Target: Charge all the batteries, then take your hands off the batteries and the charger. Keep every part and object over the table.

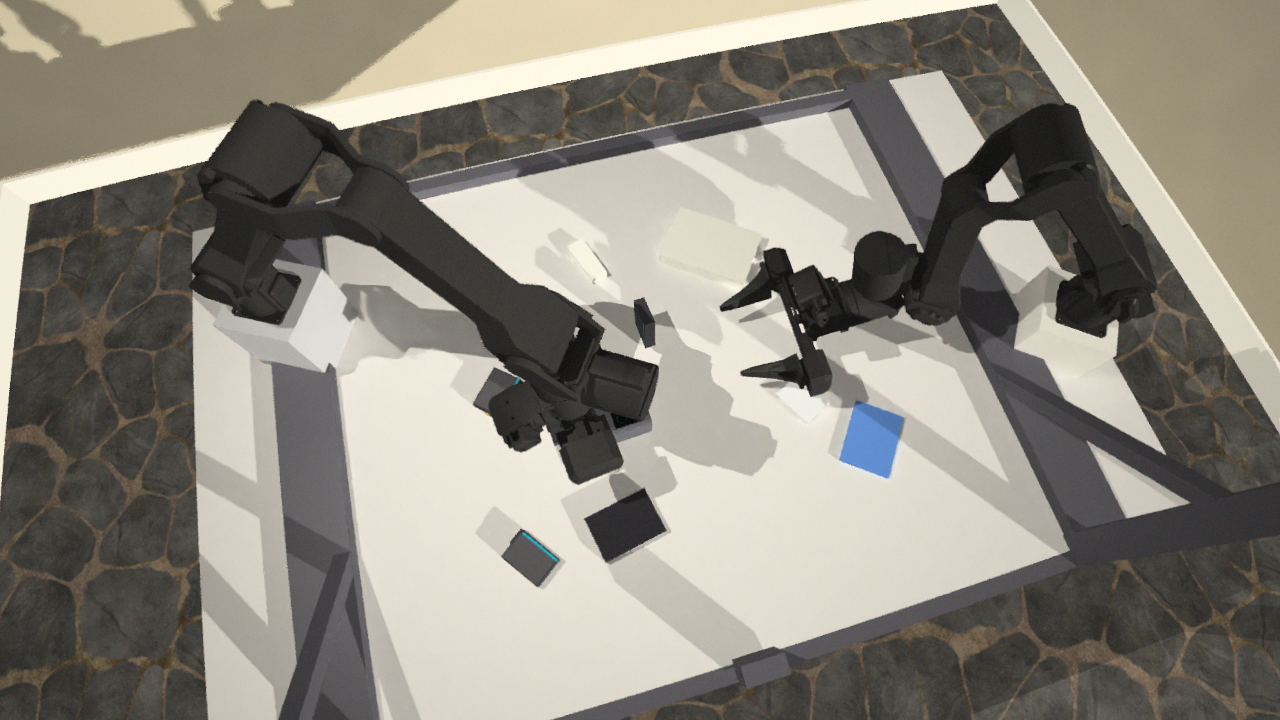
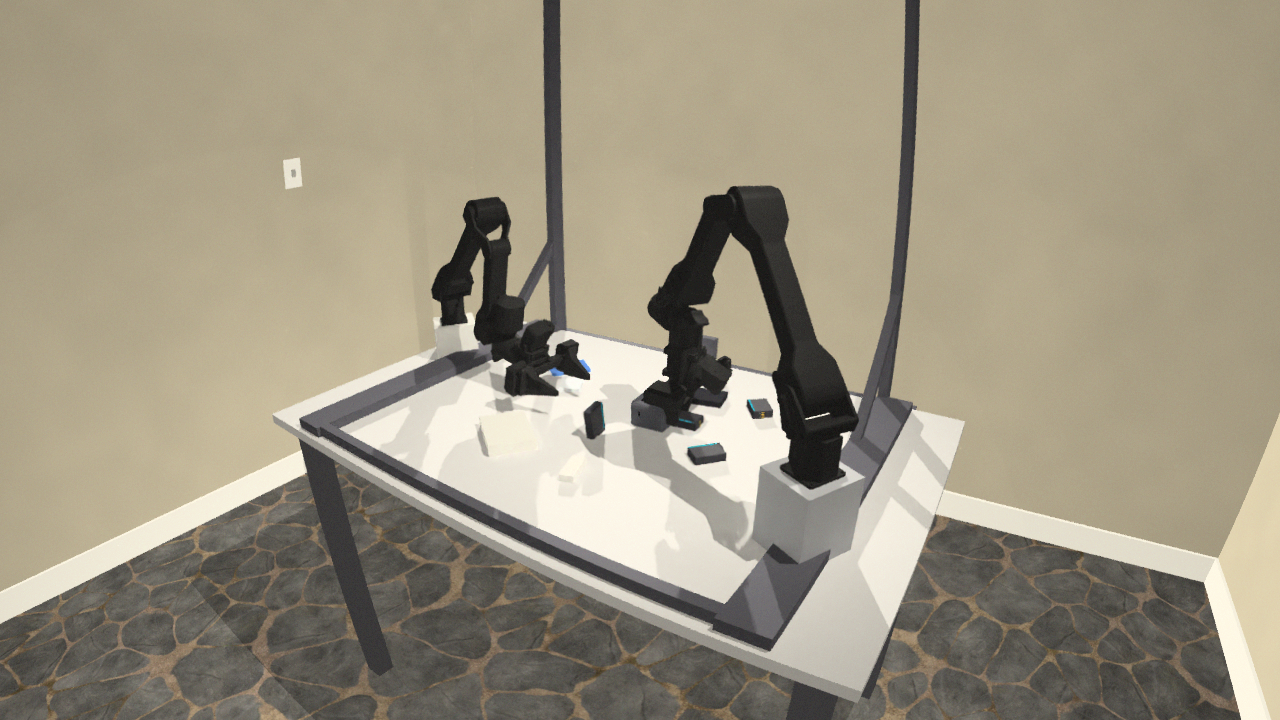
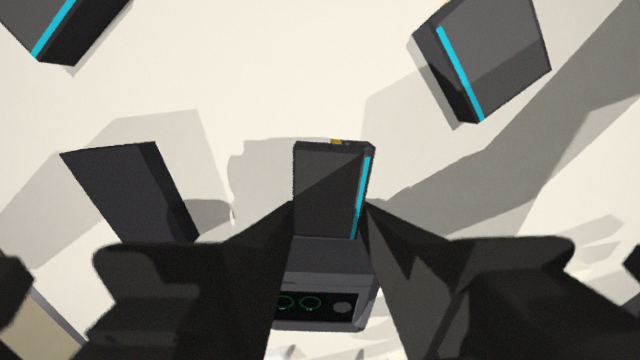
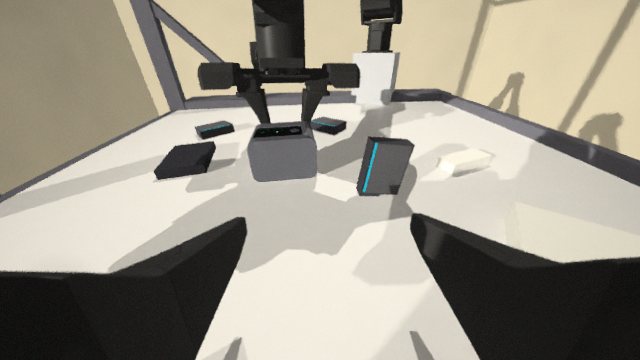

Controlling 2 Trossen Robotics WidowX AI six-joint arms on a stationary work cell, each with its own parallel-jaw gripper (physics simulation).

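Pixels of known places: left gripper, fingertip midpoint: (image 1: 581, 421) (image 2: 678, 420) (image 3: 325, 206); right gripper, fingertip midpoint: (image 1: 730, 340) (image 2: 574, 385) (image 4: 328, 223); left arm's base, origin of the base link: (image 1: 267, 296) (image 2: 812, 471) (image 4: 377, 52); right arm's base, origin of the base link: (image 1: 1081, 309) (image 2: 453, 320).
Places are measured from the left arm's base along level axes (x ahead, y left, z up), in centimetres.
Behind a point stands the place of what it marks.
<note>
My left gripper (image 3: 325, 206) @(x 39.1, y -3.8, z -10.3 cm) (image 4: 286, 122) @(x 39.1, y -3.8, z -10.3 cm) is shut on a dark battery (image 3: 325, 185) @(x 37.3, y -5.2, z -9.0 cm) (image 2: 687, 420) @(x 36.4, y -4.0, z -9.1 cm) with a cyan stripe. The battery's far end meets the grey charger (image 3: 330, 255) @(x 40.2, y -2.8, z -7.7 cm) (image 2: 648, 413) @(x 40.9, y 1.4, z -8.3 cm) (image 4: 282, 160) @(x 46.0, y 0.0, z -9.3 cm); how deep it sits is hidden. Green rings show on the charger's display. One battery (image 1: 644, 322) @(x 44.2, y 9.2, z -5.9 cm) (image 2: 594, 420) @(x 42.9, y 11.1, z -8.3 cm) (image 4: 386, 167) @(x 44.7, y 10.9, z -8.5 cm) stands upright. Two others lie flat: one (image 1: 530, 557) @(x 37.3, y -21.2, z -10.5 cm) (image 2: 759, 408) @(x 36.0, y -20.2, z -10.5 cm) (image 4: 214, 130) @(x 38.4, y -19.6, z -10.8 cm) beyond the charger, one (image 1: 494, 389) @(x 27.1, y -2.1, z -10.4 cm) (image 2: 707, 454) @(x 26.2, y -1.6, z -10.4 cm) (image 3: 492, 55) @(x 27.7, y -2.2, z -10.4 cm) (image 4: 328, 125) @(x 29.7, y -1.3, z -10.5 cm) near the left arm. My right gripper (image 1: 732, 341) @(x 55.2, y 9.4, z -6.8 cm) (image 2: 572, 385) @(x 55.2, y 9.4, z -6.8 cm) (image 4: 328, 223) @(x 55.2, y 9.4, z -6.8 cm) is open and empty, facing the charger.
A black block (image 1: 626, 525) @(x 47.4, y -15.1, z -10.7 cm) (image 3: 120, 190) @(x 46.3, y -15.8, z -10.7 cm) (image 4: 186, 160) @(x 48.5, y -13.4, z -10.7 cm) lies beside the charger. A cream box (image 1: 709, 244) @(x 50.3, y 24.9, z -9.9 cm) (image 2: 508, 433) @(x 48.3, y 25.4, z -9.9 cm) and a small white block (image 1: 589, 259) @(x 34.3, y 19.2, z -10.6 cm) (image 2: 570, 468) @(x 33.3, y 20.0, z -10.6 cm) (image 4: 465, 161) @(x 35.6, y 19.0, z -10.6 cm) lie near the upright battery. A blue block (image 1: 872, 438) @(x 75.6, y 2.1, z -11.3 cm) and a white piece (image 1: 802, 403) @(x 66.1, y 4.8, z -11.1 cm) lie by the right gripper.
</note>
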